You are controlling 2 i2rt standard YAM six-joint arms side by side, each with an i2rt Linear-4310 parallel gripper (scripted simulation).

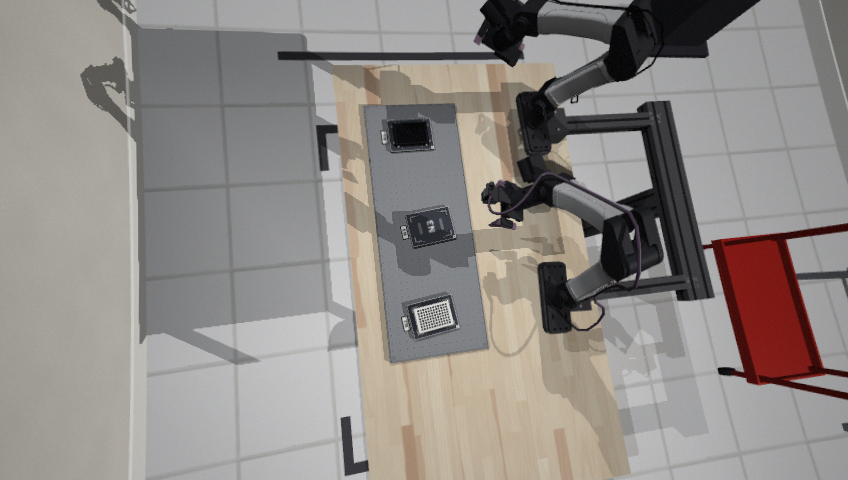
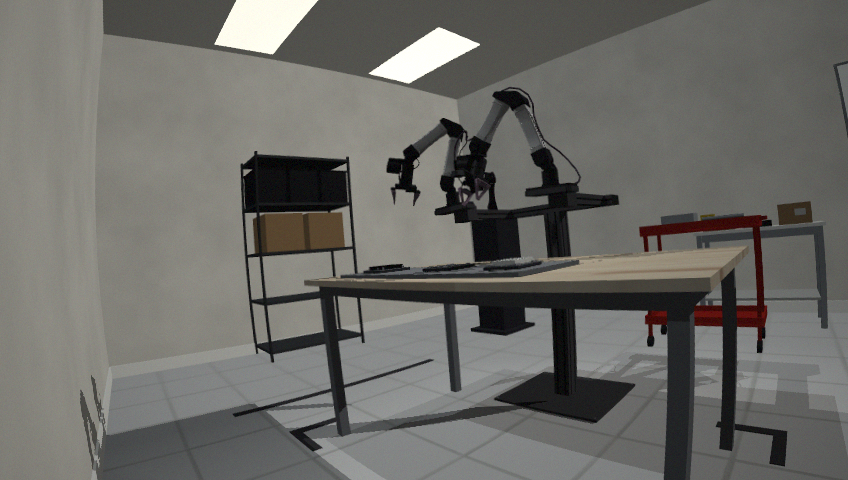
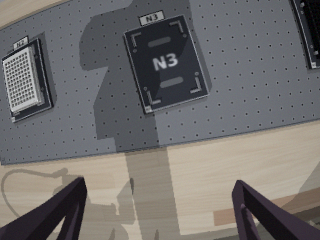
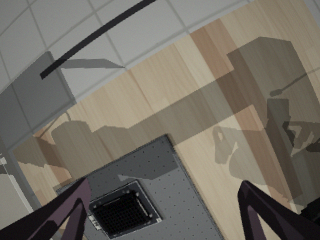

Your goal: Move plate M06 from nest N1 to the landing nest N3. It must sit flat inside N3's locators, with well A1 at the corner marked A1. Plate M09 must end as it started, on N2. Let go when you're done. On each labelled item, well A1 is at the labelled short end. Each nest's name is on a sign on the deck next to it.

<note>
The pictures show: my left gripper, my right gripper, a black plate M06, a white plate M09 and a nest N3.
</note>
